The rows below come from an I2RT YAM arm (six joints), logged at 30 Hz.
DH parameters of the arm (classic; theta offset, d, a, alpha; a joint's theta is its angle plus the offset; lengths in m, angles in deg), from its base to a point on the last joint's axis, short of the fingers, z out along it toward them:
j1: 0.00 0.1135 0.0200 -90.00
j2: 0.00 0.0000 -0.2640 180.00
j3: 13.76 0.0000 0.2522 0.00
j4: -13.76 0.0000 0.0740 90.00
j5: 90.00 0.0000 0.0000 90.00
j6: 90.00 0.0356 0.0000 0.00
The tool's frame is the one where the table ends.
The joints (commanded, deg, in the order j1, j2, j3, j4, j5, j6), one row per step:
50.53, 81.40, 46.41, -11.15, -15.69, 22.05
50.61, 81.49, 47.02, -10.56, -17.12, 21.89
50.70, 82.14, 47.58, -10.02, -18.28, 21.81
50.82, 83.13, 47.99, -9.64, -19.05, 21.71
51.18, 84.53, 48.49, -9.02, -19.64, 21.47
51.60, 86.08, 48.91, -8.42, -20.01, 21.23
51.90, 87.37, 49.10, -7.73, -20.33, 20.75
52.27, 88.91, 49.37, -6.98, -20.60, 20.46
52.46, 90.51, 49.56, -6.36, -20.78, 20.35
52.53, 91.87, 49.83, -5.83, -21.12, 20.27
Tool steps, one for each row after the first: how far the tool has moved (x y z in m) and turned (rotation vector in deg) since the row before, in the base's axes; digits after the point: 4 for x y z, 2 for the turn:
0.0006, 0.0028, 0.0038, 1.47, -0.03, 1.19
0.0012, 0.0032, 0.0008, 0.85, 0.29, 0.97
0.0012, 0.0032, -0.0020, 0.17, 0.47, 0.73
0.0010, 0.0048, -0.0033, 0.01, 0.33, 0.94
0.0008, 0.0049, -0.0046, -0.29, 0.36, 0.84
0.0006, 0.0037, -0.0046, -0.24, 0.08, 0.85
0.0007, 0.0044, -0.0055, -0.33, 0.26, 0.75
0.0012, 0.0034, -0.0065, -0.56, 0.51, 0.39
0.0015, 0.0029, -0.0050, -0.30, 0.48, 0.35

